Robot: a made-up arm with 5 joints.
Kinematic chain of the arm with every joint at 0, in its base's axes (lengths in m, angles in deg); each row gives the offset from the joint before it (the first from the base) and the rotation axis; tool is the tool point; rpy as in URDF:
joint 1: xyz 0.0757 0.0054 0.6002 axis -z
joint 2: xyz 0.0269 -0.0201 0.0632 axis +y
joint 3: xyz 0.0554 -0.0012 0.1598 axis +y
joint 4: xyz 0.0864 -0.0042 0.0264 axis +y
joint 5: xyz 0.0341 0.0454 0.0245 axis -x
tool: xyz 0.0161 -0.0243 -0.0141 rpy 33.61 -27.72 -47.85
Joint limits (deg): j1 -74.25..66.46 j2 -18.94..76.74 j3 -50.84..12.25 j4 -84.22..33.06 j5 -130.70..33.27
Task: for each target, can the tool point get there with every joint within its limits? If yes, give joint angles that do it. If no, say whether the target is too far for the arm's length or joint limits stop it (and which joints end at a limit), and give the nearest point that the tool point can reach.
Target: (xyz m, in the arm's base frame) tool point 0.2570 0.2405 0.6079
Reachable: yes | joints -46.40 57.52 3.40 -23.01 -82.79
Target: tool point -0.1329 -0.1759 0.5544
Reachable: no: joint limits stop it (at a limit: joint 1, joint 2, joint 3, joint 4) | nearest point 0.1534 -0.1862 0.5113 | short by 0.290 m
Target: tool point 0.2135 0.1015 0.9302
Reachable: yes | joints -26.94 4.96 -31.61 -61.34 -66.73
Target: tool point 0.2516 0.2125 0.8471
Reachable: yes | joints -50.67 26.98 -45.77 15.97 1.67
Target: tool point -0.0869 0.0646 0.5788
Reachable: no: joint limits stop it (at a limit: joint 1, joint 2, joint 3, joint 4) | nearest point 0.0945 0.2057 0.5168 | short by 0.238 m
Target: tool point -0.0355 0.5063 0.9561
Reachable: no: too far | nearest point 0.1080 0.2911 0.8403 | short by 0.283 m
